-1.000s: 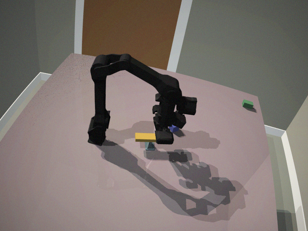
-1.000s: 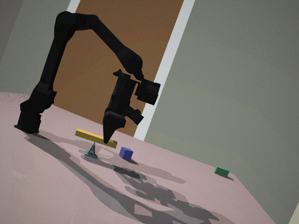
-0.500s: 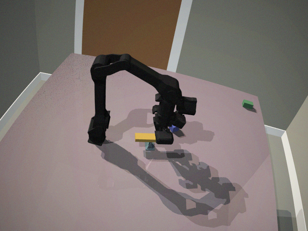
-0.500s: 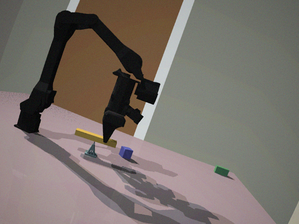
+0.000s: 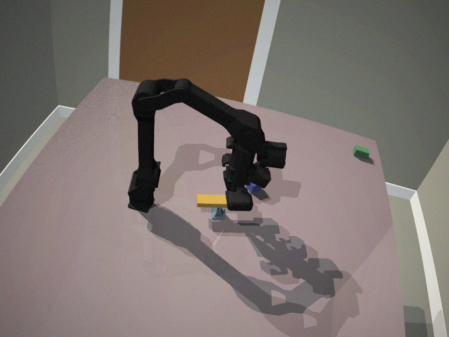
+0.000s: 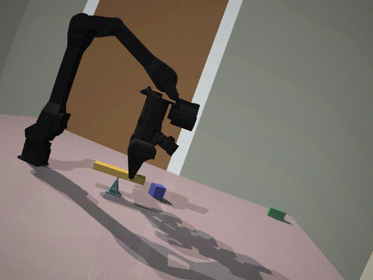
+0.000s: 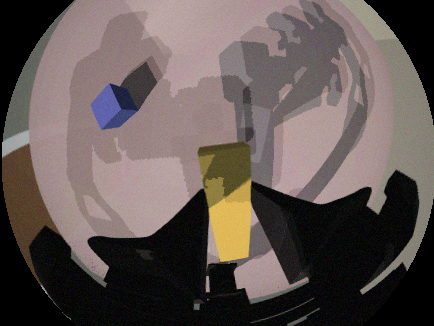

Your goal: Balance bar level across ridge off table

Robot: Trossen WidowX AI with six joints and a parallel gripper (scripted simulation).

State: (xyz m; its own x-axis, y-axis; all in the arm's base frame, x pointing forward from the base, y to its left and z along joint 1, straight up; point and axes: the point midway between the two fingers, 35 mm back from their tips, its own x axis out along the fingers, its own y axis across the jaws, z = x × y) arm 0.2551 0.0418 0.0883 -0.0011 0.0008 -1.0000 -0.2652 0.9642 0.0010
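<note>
The yellow bar lies 3 cm behind my gripper tip and 1 cm to the right of it. Also, from my gripper tip: blue cube (13 cm to the left, 6 cm ahead, 4 cm below); green block (48 cm ahead, 46 cm to the left, 4 cm below).
</note>
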